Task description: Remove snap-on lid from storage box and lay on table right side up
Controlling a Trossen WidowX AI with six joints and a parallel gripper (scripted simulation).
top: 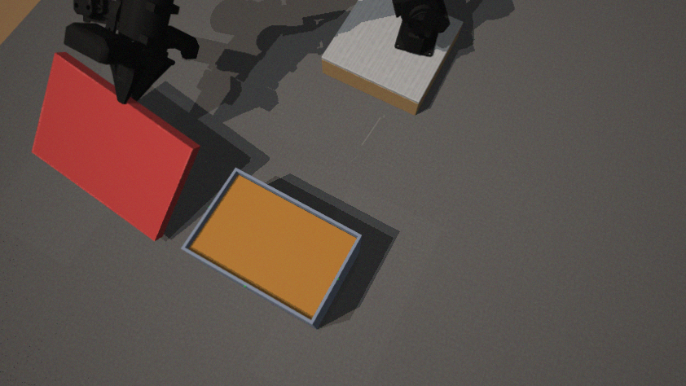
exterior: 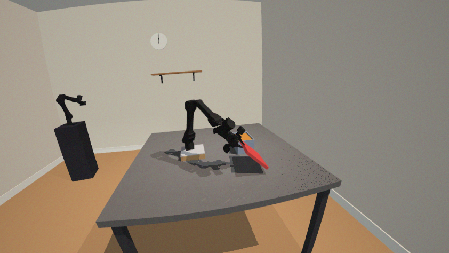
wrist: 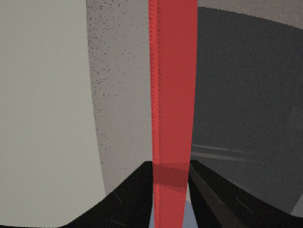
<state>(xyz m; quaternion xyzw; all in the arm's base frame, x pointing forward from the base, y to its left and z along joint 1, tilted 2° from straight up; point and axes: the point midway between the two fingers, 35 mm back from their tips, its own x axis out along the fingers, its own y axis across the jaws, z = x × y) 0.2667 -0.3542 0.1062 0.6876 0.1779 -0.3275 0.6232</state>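
The red lid is 6 cm ahead of my gripper tip, 5 cm below it and 2 cm to the right of it. From my gripper tip the other things lie so: grey-blue storage box 25 cm to the left, 13 cm ahead, 9 cm below.
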